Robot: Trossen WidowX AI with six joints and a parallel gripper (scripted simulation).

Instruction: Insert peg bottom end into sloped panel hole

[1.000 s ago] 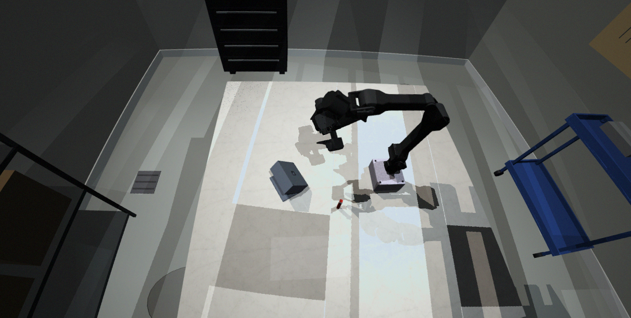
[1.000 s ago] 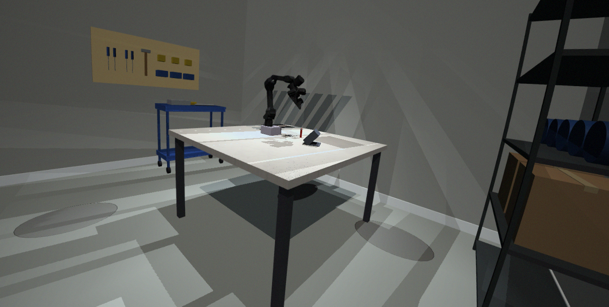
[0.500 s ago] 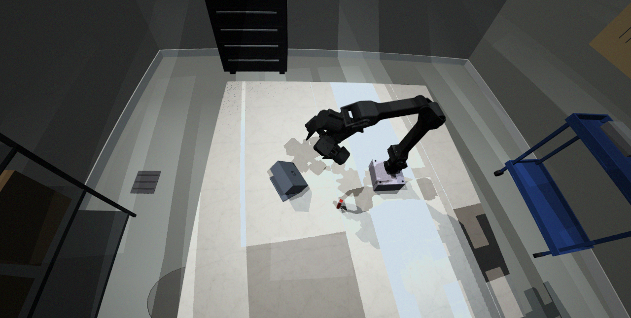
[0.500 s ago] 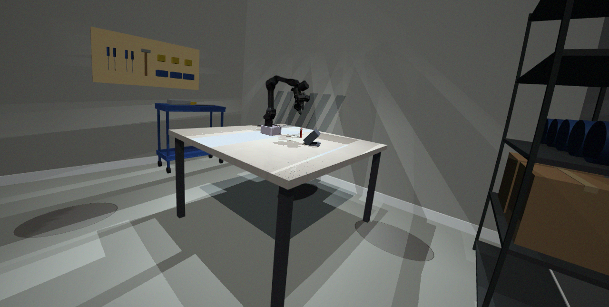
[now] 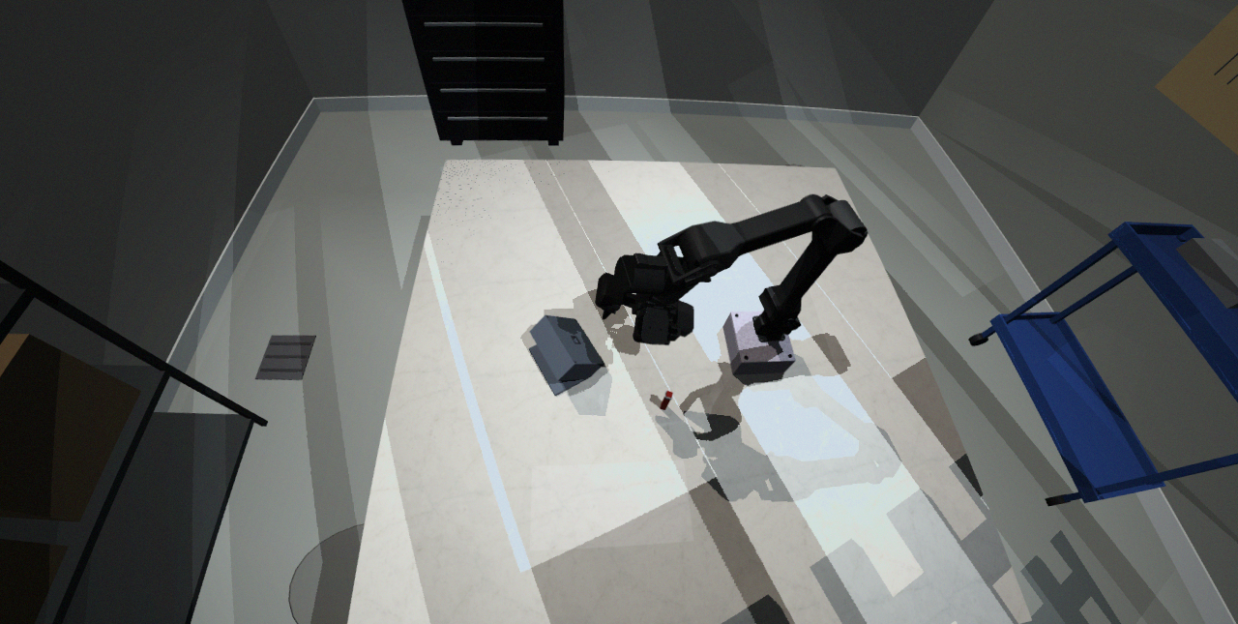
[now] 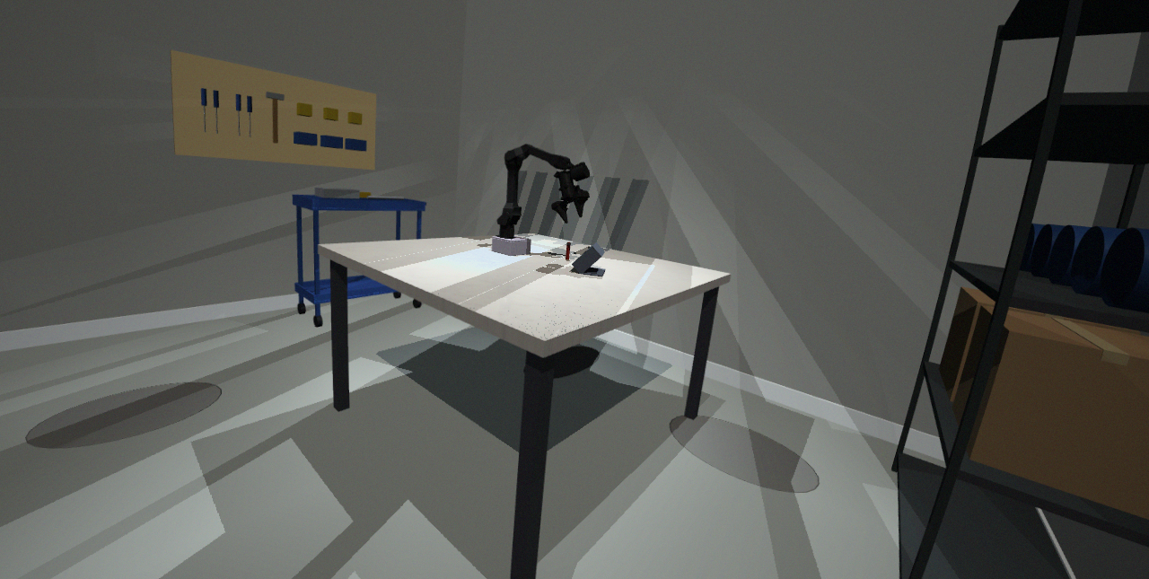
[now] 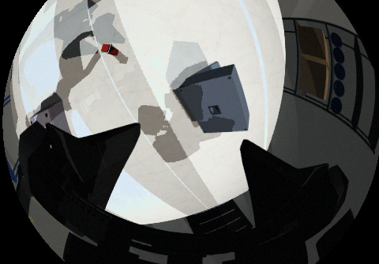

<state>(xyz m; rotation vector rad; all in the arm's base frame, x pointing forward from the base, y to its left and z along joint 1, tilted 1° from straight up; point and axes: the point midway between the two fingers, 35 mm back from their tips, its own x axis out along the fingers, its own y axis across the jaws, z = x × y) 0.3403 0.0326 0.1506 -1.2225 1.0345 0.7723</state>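
Now: the red peg 9 cm behind my gripper tip, 10 cm to the left of it and 14 cm below it. Also, from my gripper tip: sloped panel (11 cm ahead, 3 cm to the right, 14 cm below).
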